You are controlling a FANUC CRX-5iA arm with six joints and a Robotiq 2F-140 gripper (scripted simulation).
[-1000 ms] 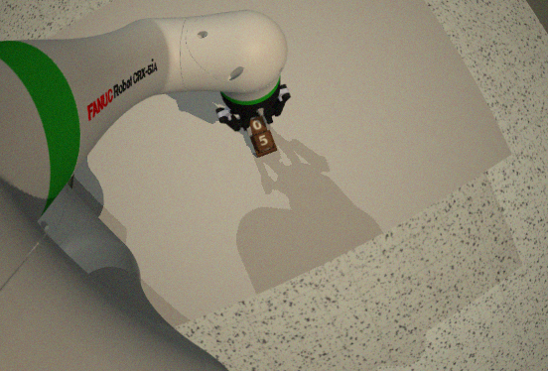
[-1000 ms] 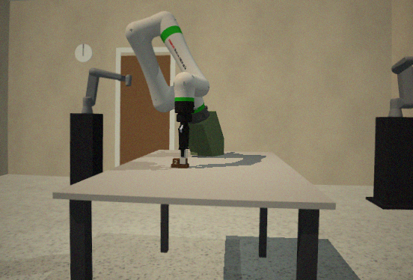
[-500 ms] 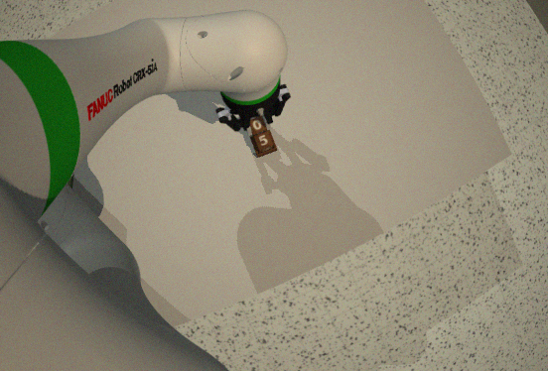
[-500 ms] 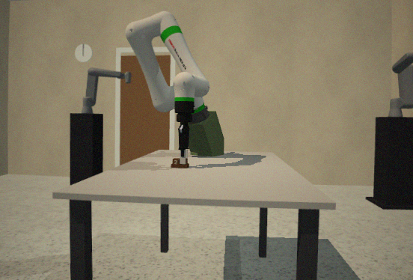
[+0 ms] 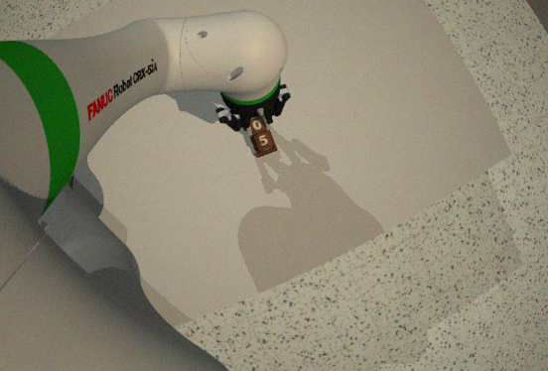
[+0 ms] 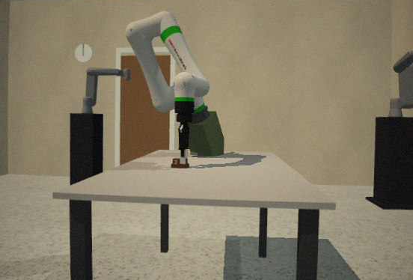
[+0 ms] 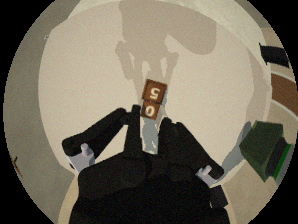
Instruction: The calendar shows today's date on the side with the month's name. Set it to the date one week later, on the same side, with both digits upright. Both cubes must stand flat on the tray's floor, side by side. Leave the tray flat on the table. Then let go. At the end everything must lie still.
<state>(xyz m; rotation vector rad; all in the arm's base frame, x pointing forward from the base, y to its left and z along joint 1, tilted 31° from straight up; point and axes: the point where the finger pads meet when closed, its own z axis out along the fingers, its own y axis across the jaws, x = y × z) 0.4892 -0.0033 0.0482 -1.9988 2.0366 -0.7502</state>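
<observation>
Right now the brown tray is 2 cm to the right of my hand and 4 cm below it.
</observation>
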